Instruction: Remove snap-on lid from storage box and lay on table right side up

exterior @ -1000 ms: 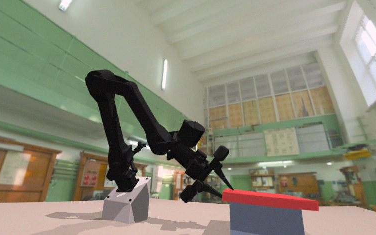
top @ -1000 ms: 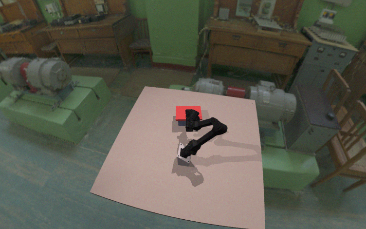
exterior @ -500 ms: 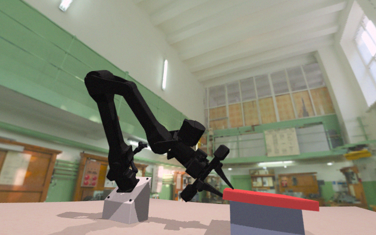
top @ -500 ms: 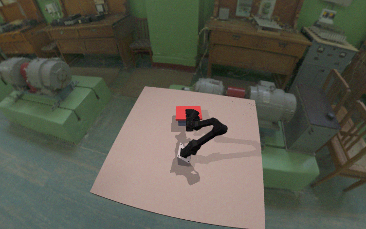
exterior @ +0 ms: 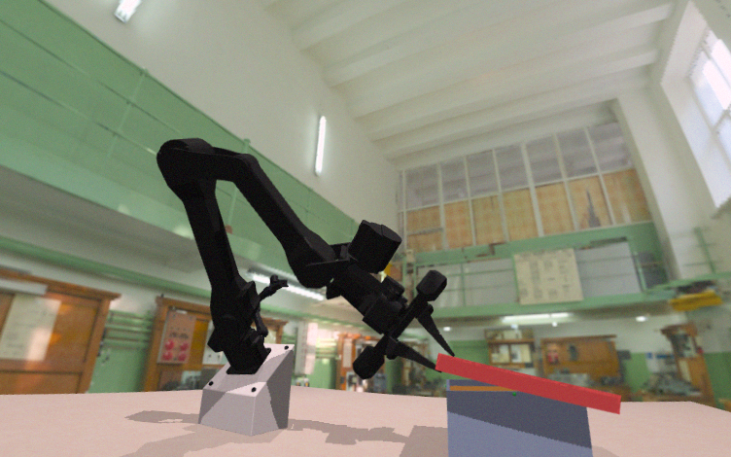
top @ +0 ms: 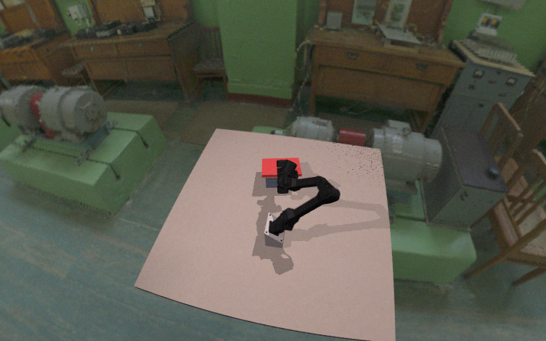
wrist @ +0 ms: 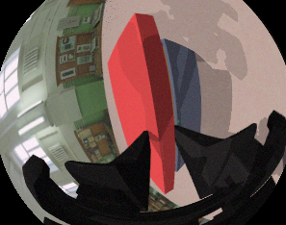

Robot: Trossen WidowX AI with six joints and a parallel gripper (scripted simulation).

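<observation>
Right now the lid is 80 mm ahead of my gripper tip, 10 mm to the left of it and 10 mm below it. From my gripper tip the other things lie so: grey-blue storage box 70 mm ahead, 10 mm to the left, 70 mm below.
</observation>
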